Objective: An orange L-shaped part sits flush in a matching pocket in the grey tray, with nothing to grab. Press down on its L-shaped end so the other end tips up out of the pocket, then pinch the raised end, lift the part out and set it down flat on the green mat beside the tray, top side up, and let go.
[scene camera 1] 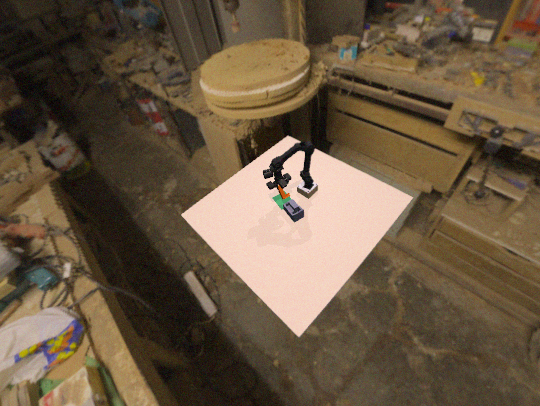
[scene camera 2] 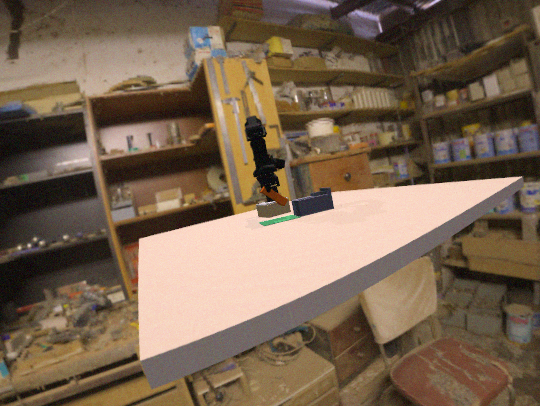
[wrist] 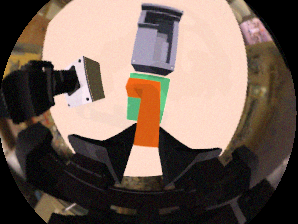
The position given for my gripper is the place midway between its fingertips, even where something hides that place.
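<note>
Scene camera 2 shows my gripper (scene camera 2: 268,192). In the wrist view, my gripper (wrist: 147,127) carries an orange L-shaped part (wrist: 149,115). A green mat (wrist: 164,83) is visible there too.
</note>
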